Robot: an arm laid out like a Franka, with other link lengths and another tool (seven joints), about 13 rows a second.
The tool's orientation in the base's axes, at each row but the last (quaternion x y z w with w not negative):
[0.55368 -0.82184 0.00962 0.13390]
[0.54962 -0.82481 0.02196 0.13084]
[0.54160 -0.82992 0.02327 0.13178]
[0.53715 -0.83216 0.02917 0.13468]
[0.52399 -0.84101 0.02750 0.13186]
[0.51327 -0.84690 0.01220 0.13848]
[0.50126 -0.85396 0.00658 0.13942]
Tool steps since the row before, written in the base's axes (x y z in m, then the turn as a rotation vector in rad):
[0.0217 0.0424 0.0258 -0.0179 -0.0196 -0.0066]
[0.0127 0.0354 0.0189 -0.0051 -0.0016 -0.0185]
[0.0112 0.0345 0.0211 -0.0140 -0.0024 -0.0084]
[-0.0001 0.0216 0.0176 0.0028 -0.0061 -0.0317]
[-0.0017 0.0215 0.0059 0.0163 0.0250 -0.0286]
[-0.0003 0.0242 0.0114 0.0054 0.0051 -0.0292]
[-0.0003 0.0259 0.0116 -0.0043 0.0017 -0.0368]
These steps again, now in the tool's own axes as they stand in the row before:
[-0.0401 0.0000 -0.0364 0.0225 0.0079 0.0133]
[-0.0319 0.0044 -0.0270 -0.0012 0.0020 0.0191]
[-0.0299 0.0063 -0.0288 0.0054 0.0108 0.0112]
[-0.0146 0.0109 -0.0211 -0.0038 -0.0081 0.0311]
[-0.0166 0.0117 -0.0093 -0.0358 -0.0059 0.0198]
[-0.0180 0.0131 -0.0148 -0.0140 -0.0058 0.0260]
[-0.0191 0.0146 -0.0150 -0.0085 -0.0002 0.0361]

